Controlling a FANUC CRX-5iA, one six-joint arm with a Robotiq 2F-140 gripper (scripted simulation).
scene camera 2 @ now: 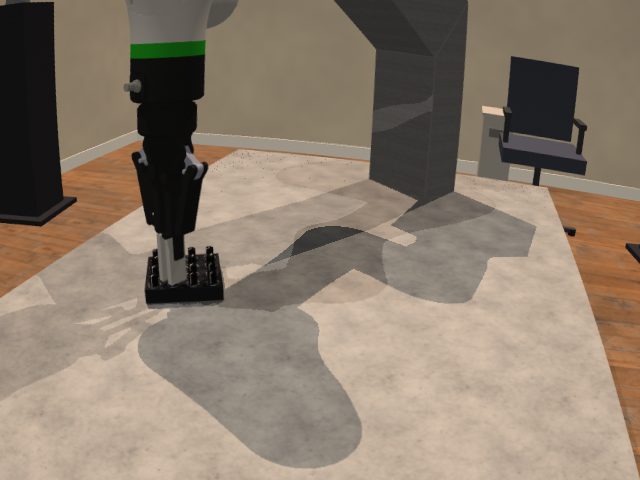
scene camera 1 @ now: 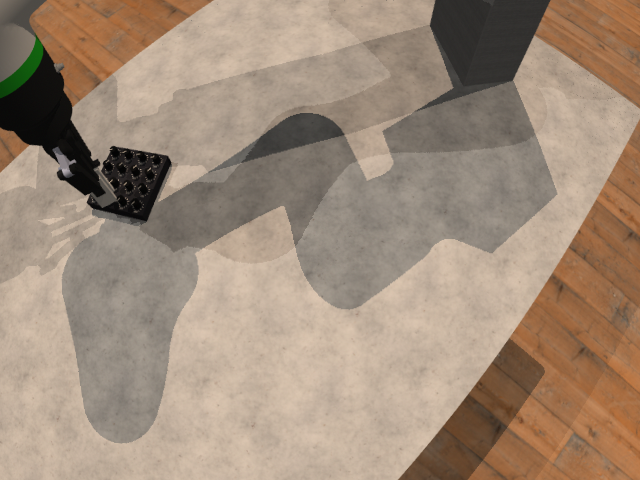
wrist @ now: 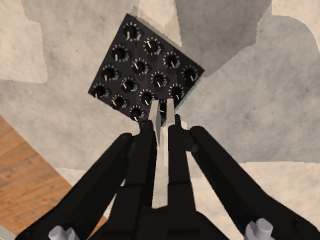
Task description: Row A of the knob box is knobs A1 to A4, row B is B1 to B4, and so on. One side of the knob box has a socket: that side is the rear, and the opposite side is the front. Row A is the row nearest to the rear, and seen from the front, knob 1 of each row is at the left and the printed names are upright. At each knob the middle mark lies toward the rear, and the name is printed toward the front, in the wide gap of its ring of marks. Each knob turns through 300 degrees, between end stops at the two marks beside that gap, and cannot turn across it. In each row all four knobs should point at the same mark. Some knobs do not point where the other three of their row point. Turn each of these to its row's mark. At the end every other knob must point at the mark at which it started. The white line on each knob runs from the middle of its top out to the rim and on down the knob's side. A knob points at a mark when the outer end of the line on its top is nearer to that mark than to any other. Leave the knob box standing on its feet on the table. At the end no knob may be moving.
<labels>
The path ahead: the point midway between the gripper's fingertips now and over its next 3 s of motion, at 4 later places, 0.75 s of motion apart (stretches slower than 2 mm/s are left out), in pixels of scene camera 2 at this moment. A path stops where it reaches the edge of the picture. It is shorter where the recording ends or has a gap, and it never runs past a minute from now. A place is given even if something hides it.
My gripper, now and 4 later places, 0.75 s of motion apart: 173,279; 171,256; 171,250; 170,247; 170,244
</labels>
